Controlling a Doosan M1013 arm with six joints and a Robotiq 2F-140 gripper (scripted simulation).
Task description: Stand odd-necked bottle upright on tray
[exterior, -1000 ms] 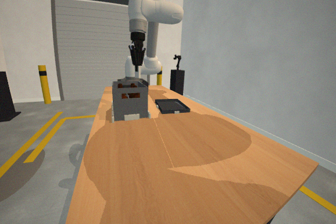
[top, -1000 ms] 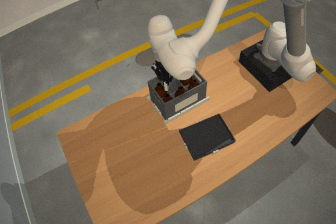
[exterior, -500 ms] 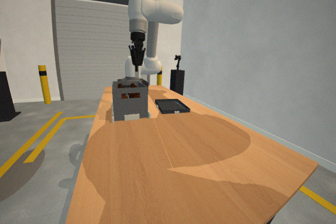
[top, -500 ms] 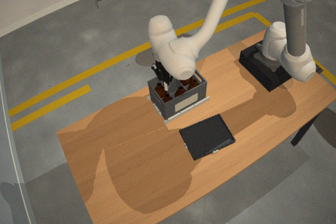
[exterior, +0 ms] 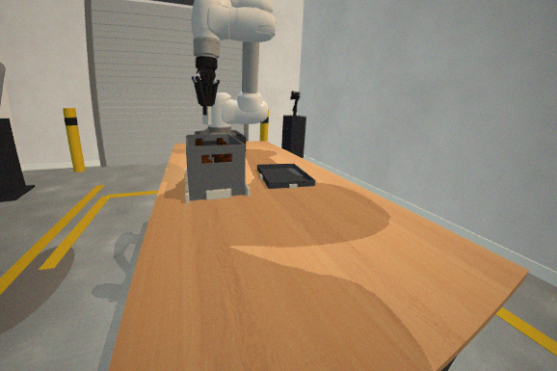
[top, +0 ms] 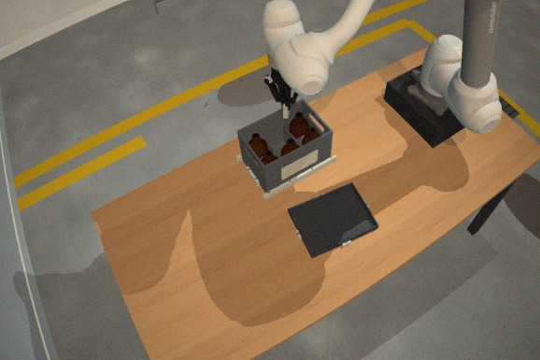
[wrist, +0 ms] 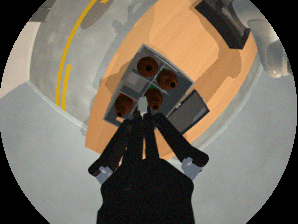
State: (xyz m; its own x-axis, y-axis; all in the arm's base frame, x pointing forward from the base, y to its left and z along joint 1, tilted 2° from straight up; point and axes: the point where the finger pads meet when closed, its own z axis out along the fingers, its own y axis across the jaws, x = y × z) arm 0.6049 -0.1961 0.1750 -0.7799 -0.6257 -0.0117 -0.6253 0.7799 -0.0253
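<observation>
The grey crate lies 18 cm below my hand, 2 cm ahead of it and 1 cm to the left of it. From my hand the other things lie so: dark tray 31 cm to the left, 25 cm below, 5 cm ahead; glass bottle 17 cm below, 5 cm to the left, 3 cm ahead.
</observation>
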